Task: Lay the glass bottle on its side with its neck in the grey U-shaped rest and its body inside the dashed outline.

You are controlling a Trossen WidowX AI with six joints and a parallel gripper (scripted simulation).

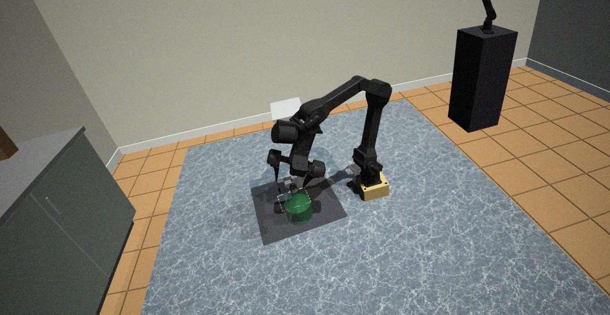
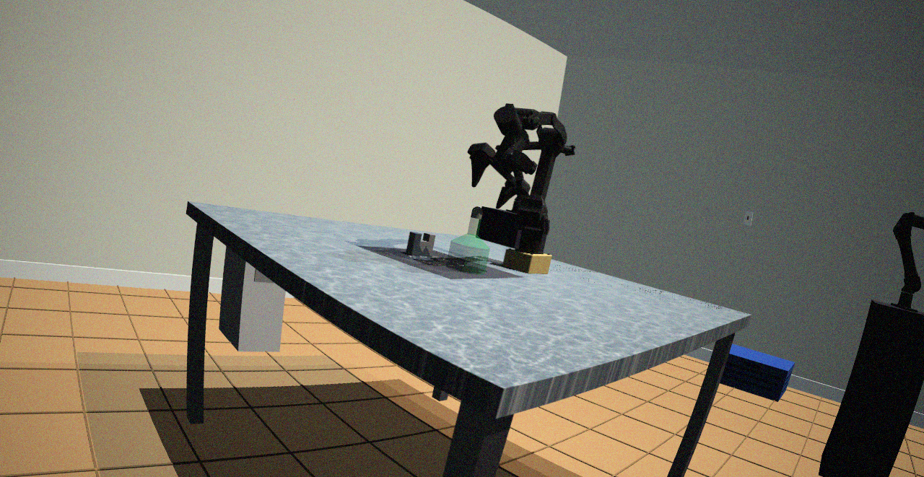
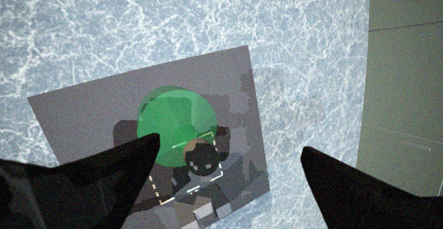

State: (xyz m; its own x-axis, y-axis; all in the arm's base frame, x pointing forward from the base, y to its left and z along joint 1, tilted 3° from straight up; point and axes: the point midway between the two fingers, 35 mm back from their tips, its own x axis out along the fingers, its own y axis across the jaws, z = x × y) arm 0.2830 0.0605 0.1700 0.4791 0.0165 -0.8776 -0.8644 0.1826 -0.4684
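My gripper tip is now 10 mm past the green glass bottle, 20 mm to the left of it and 90 mm above it. The rest, counted from my gripper tip: dark mat (100 mm to the right, 190 mm below).
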